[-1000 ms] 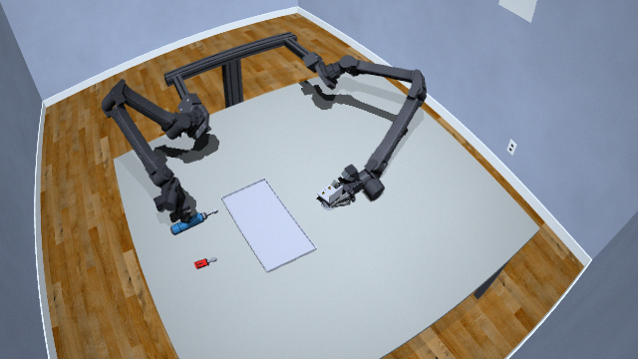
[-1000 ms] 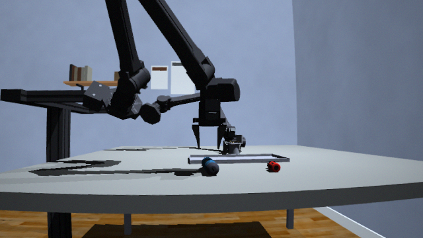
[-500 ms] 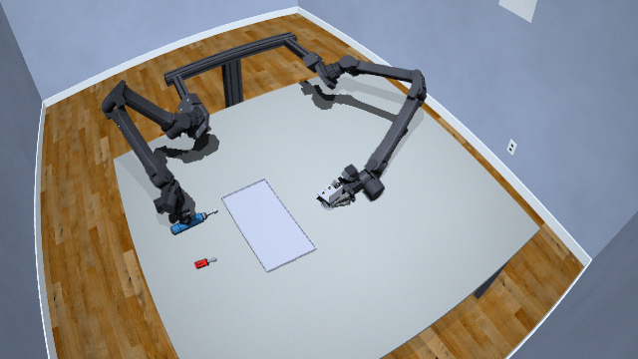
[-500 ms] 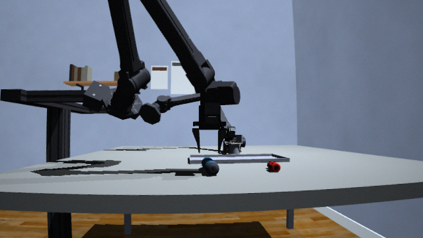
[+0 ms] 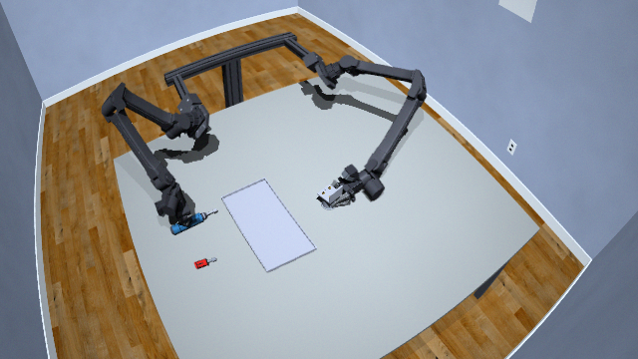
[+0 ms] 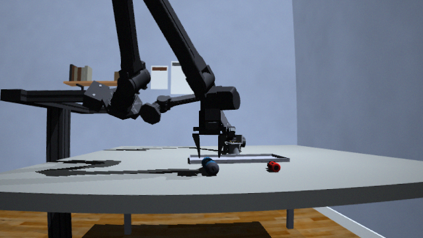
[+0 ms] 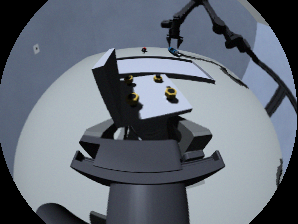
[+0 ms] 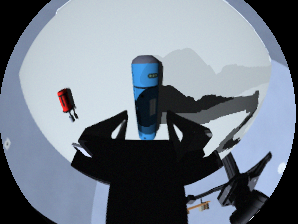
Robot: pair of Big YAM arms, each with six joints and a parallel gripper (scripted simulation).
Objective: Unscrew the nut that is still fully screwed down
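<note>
Right now my left hand is 5 cm below the bracket. From my left hand the other things lie so: red tool (3 cm ahead, 59 cm to the right, 1 cm below).
</note>
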